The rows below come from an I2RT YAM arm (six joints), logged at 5 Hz.
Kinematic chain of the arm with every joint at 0, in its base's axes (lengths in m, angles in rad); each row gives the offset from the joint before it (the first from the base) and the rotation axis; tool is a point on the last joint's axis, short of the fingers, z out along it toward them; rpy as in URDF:
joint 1: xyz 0 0 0.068 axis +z
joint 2: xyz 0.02 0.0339 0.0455 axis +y
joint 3: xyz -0.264 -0.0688 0 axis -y
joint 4: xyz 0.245 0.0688 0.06 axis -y
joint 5: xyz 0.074 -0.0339 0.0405 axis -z
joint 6: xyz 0.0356 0 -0.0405 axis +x
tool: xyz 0 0 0 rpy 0 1.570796 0
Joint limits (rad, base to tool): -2.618..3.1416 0..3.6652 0..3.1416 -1.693..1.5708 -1.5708..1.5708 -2.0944..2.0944
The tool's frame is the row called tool.
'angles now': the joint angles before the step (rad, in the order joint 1, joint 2, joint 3, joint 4, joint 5, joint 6). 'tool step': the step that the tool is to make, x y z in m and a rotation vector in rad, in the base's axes. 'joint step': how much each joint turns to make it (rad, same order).
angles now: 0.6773, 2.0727, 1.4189, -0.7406, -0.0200, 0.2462
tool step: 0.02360, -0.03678, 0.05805, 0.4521, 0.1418, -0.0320
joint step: -0.1507, -0.1224, 0.0313, -0.0123, -0.4674, -0.0015
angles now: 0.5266, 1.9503, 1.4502, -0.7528, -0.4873, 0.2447
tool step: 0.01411, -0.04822, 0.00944, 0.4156, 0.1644, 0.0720
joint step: -0.1610, -0.0122, -0.0179, -0.0478, -0.4948, -0.1232
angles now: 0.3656, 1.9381, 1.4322, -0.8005, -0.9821, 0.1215
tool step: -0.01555, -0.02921, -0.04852, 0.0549, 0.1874, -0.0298
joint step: -0.0667, 0.0355, -0.1582, 0.0052, -0.1175, -0.0337
